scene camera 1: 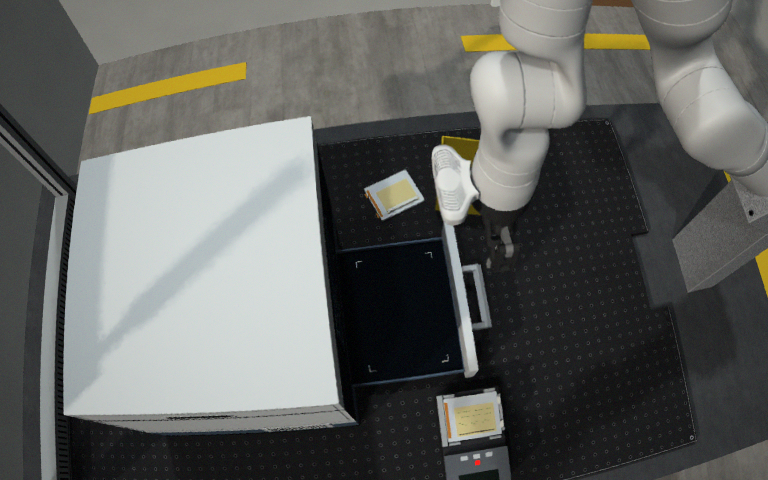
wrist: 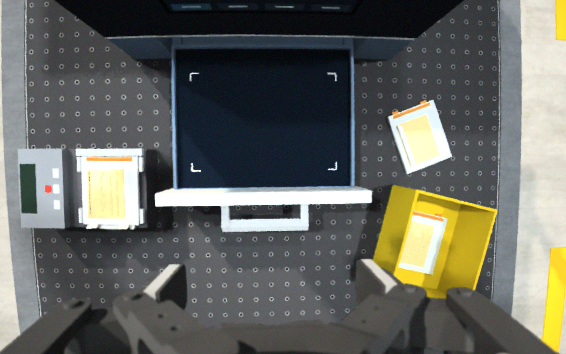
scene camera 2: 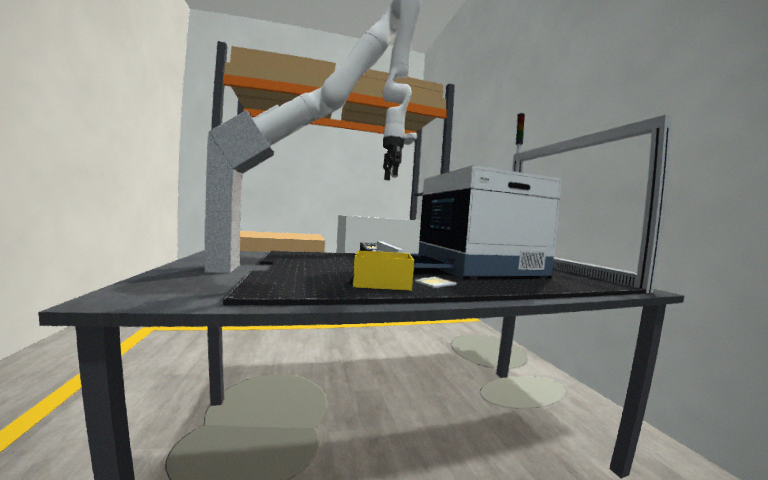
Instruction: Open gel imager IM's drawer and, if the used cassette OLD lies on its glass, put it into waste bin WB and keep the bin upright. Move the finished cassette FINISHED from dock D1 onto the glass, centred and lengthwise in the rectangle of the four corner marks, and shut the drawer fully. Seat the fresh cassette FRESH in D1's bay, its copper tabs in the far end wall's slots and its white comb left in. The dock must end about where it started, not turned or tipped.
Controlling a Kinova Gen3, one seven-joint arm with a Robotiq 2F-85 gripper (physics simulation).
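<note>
My gripper is open and empty, high above the mat in front of the drawer. Imager IM's drawer stands open; its dark glass is bare, with four white corner marks. FINISHED lies in the bay of dock D1, orange tabs toward the imager. FRESH lies turned on the mat, its white comb along one side. OLD lies inside upright yellow bin WB.
The white imager body rises behind the drawer. The drawer's handle sticks out in front. WB stands just right of the drawer front in the wrist view, D1 to its left. A metal frame stands beyond the imager.
</note>
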